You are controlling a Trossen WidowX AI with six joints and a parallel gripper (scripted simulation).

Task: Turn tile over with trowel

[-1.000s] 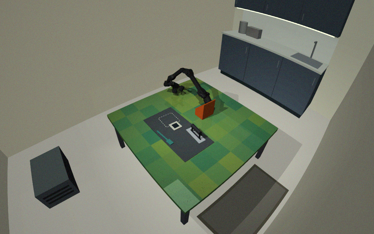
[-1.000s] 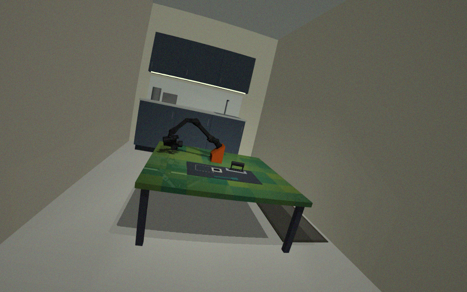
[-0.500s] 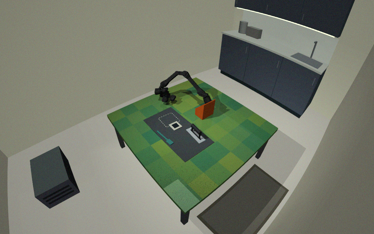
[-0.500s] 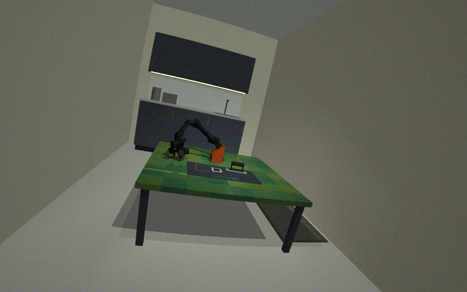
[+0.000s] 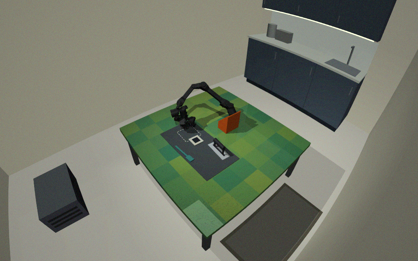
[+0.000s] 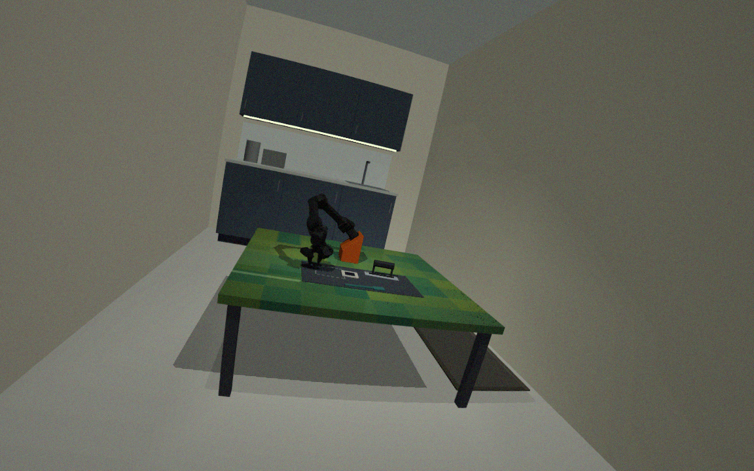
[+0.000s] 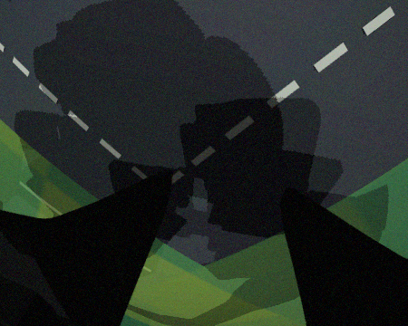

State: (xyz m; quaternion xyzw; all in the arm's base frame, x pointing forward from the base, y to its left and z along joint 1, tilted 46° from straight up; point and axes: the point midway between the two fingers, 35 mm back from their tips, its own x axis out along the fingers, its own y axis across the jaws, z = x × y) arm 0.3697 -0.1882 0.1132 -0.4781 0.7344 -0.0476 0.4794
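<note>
Now: gripper tip 2 cm short of the tile, 20 cm to the right of it and 1 cm above it. Round my gripper tip: dark mat 4 cm ahead, 26 cm to the left, 4 cm below; then teal spatula-like tool 18 cm ahead, 30 cm to the left, 1 cm below; then small trowel 8 cm behind, 42 cm to the left, 2 cm above.
</note>
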